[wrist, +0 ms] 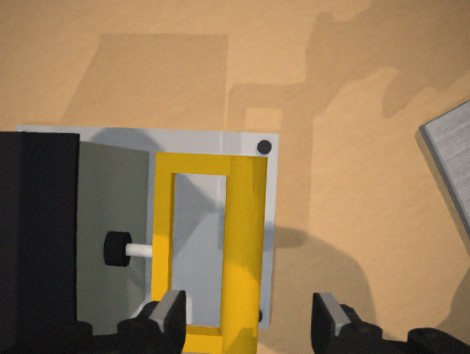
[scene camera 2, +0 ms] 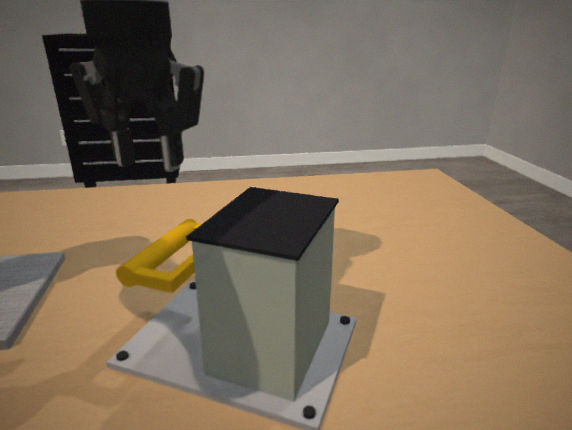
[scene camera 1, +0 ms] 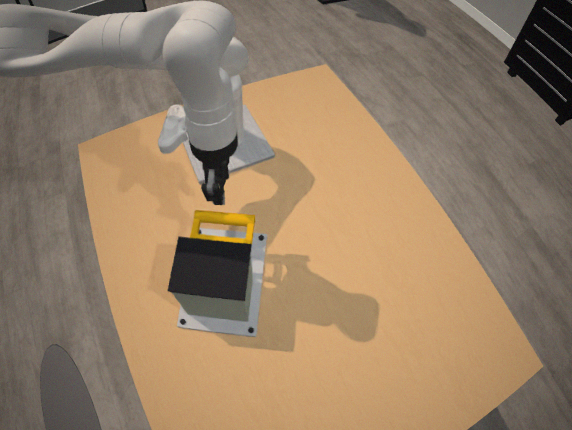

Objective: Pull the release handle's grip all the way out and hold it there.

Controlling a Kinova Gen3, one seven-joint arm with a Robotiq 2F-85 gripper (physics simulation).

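Observation:
The release handle's yellow grip (scene camera 1: 224, 217) (scene camera 2: 160, 247) (wrist: 245, 215) is a rectangular loop with a thick round outer bar. It sticks out from one side of a grey-green housing (scene camera 1: 215, 306) (scene camera 2: 245, 310) (wrist: 112, 200) with a black top. A short white rod (wrist: 138, 250) joins the loop to a black collar (wrist: 117, 248) on the housing. My gripper (scene camera 1: 215, 201) (scene camera 2: 146, 164) (wrist: 248, 315) is partly open and empty. It points down above the grip, apart from it. In the wrist view the fingertips appear on either side of the outer bar, near one end of the loop.
The housing stands on a light grey plate (scene camera 1: 217, 327) (scene camera 2: 155, 345) (wrist: 175, 140) with dark bolts at its corners. A grey slab (scene camera 1: 257, 147) (scene camera 2: 25, 290) (wrist: 452, 160) lies on the table (scene camera 1: 400, 250) on the grip's side. A black drawer cabinet (scene camera 1: 545, 60) (scene camera 2: 62, 110) stands beyond the table.

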